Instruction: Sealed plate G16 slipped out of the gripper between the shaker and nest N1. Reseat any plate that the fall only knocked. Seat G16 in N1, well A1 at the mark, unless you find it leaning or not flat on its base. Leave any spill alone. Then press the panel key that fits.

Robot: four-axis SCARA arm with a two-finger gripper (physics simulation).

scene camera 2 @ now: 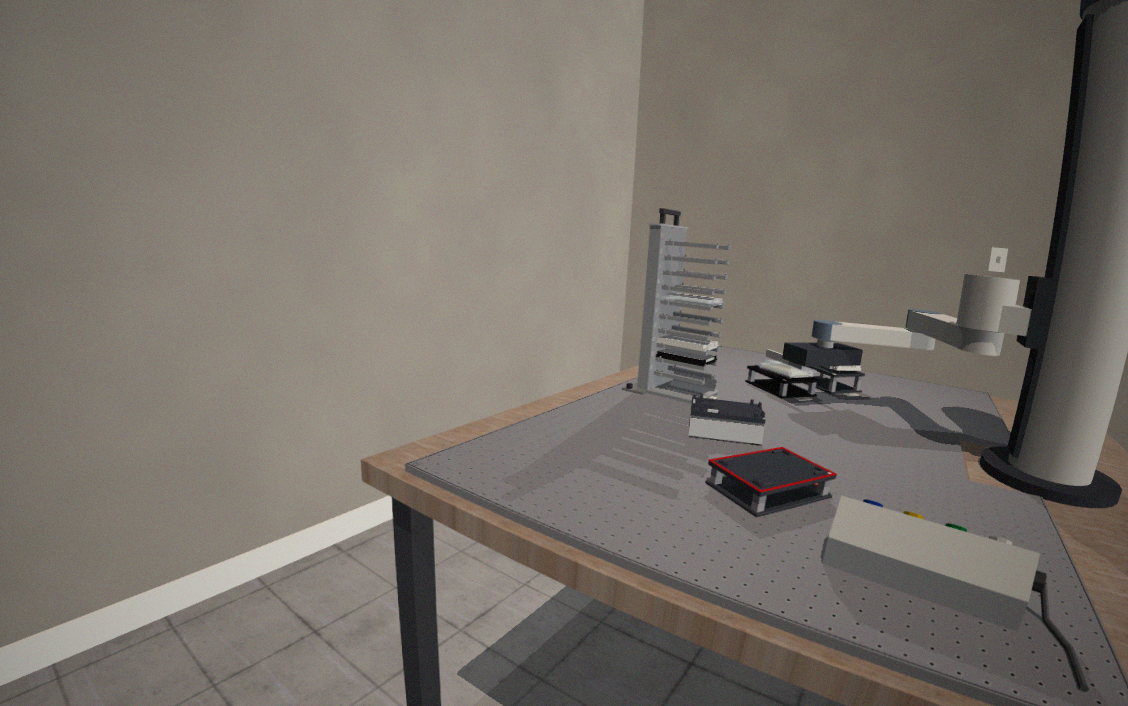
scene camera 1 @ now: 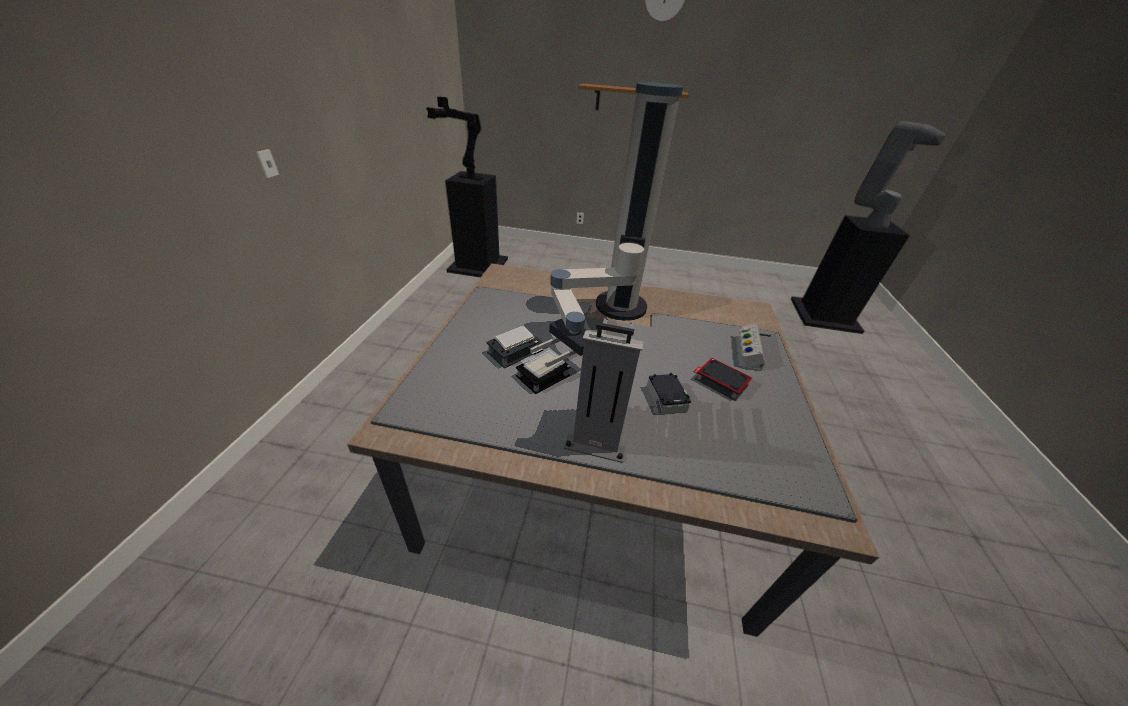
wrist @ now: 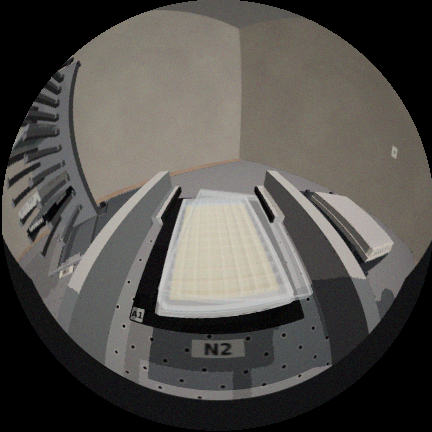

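My gripper is shut by its fingers' spacing, with no plate gripped. Its fingers stand on both sides above nest N2. A clear-edged plate with cream wells lies on N2; a clear outline shows askew beyond its right edge. The A1 mark is at N2's front left corner. A white plate sits on the stand to the right in the wrist view, partly hidden by the right finger. I cannot read G16 on any plate.
The tall plate rack stands near the table edge. A box with a black top, a red-rimmed black stand and the key panel with coloured keys stand across the table.
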